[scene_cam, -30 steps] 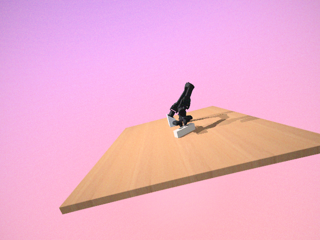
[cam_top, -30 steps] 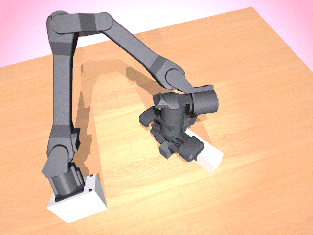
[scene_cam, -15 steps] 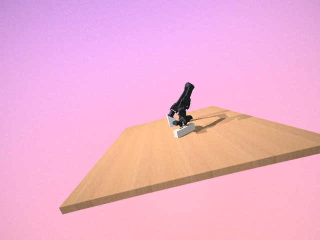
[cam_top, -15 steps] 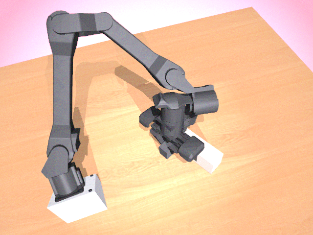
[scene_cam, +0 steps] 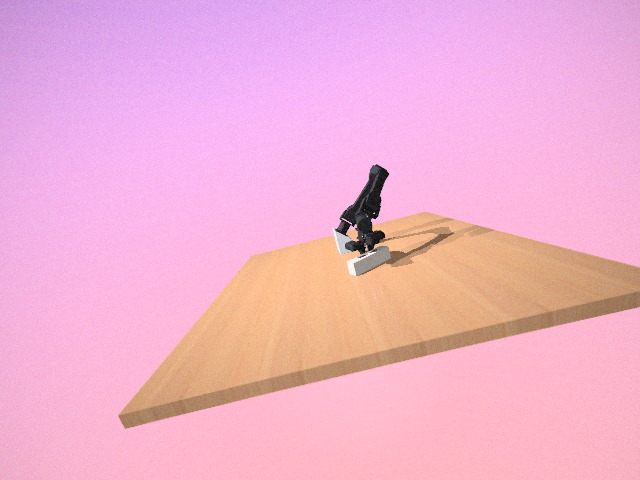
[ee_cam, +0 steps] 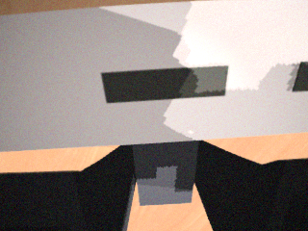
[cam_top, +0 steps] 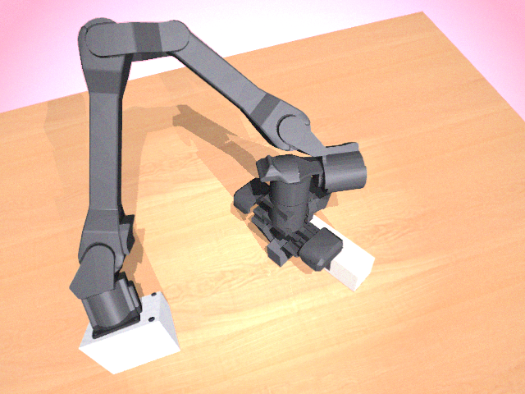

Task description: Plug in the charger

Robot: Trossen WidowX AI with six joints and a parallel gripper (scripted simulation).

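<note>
Now: the grey charger 2 cm ahead of my gripper tip, 1 cm to the left of it and 1 cm above it.
</note>
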